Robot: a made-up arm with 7 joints.
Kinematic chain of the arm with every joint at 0, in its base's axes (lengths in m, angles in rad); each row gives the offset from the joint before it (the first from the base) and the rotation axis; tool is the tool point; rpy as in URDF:
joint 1: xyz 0 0 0.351 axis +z
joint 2: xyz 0 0 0 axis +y
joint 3: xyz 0 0 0.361 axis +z
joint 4: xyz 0.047 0 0 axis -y
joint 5: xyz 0.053 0 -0.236 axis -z
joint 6: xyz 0 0 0 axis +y
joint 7: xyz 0.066 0 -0.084 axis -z
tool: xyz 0 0 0 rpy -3.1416 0 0
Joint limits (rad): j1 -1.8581..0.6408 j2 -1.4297..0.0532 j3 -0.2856..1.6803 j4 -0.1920..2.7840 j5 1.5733..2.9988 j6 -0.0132..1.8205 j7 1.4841..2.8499
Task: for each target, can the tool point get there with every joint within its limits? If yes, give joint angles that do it. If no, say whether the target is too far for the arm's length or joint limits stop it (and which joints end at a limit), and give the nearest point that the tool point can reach.
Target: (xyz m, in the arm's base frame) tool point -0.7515 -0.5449 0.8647
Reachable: no: too far | nearest point -0.5048 -0.3661 0.6961 | short by 0.348 m
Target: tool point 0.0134 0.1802 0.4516
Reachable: yes | joints -0.0337 -0.9557 0.9904 0.1782 2.5647 1.1438 2.0719
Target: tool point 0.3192 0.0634 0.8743
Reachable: yes | joints -1.3343 -0.2846 1.0240 1.7141 2.4344 1.1574 1.9086
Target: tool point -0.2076 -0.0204 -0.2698
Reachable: no: joint limits stop it (at a limit: joint 1, joint 2, joint 3, joint 6) | nearest point -0.1906 0.0551 0.2512 | short by 0.527 m
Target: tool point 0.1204 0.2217 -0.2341
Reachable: no: joint limits stop it (at a limit: joint 2, joint 3, joint 6) | nearest point 0.1210 0.2228 0.2501 | short by 0.484 m
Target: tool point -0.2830 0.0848 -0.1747
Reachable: no: joint limits stop it (at a limit: joint 1, joint 2, joint 3, joint 6) | nearest point -0.2752 0.0835 0.2503 | short by 0.425 m
